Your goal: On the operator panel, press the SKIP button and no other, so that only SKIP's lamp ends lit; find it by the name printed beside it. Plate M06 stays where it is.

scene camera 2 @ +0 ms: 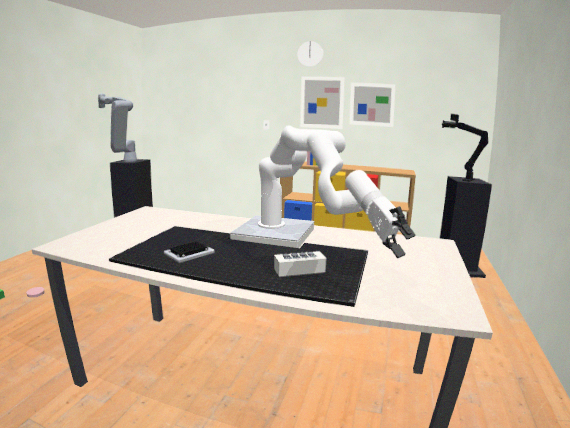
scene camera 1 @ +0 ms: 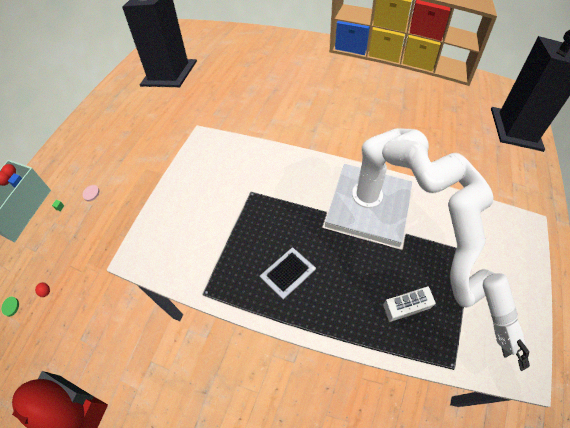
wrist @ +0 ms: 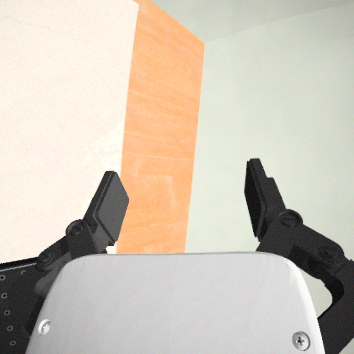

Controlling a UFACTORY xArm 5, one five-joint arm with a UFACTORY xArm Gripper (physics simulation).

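Pixels of known places: gripper, fingertip midpoint: point(scene camera 2: 406, 247) point(scene camera 1: 516, 361) point(wrist: 181, 179); arm's base at its link origin: point(scene camera 2: 271, 224) point(scene camera 1: 367, 195).
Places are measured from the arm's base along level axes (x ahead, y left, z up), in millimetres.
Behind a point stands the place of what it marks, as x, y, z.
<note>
The operator panel point(scene camera 1: 411, 313) @[465, 200, -7] point(scene camera 2: 300, 267) @[468, 195, -1] is a small white box near the right end of the black mat. Several grey buttons stand in a row on its top, with small dark marks beside them. The printed names are too small to read, and no lamp shows clearly lit. A light-framed plate with a black gridded middle point(scene camera 1: 287, 271) @[379, -253, -3] point(scene camera 2: 189, 249) @[396, -240, -2] lies farther left on the mat; no label on it is legible. My gripper point(scene camera 1: 523, 354) @[639, 508, 156] point(scene camera 2: 405, 244) @[639, 508, 156] point(wrist: 181, 179) @[639, 508, 156] is open and empty, raised over the table's right part, to the right of the panel and apart from it.
The black mat point(scene camera 1: 345, 310) @[479, -31, -27] point(scene camera 2: 235, 277) @[538, -14, -29] point(wrist: 14, 312) @[530, 328, -27] lies on the pale table point(scene camera 1: 165, 220) @[241, -795, -41] point(scene camera 2: 420, 295) @[537, 598, -40] point(wrist: 60, 110) @[625, 576, -40]. The arm's base plate point(scene camera 1: 345, 200) @[42, -86, -1] point(scene camera 2: 250, 232) @[135, -66, -1] stands at the mat's back edge. The table's right edge and the floor show beyond the fingers in the wrist view.
</note>
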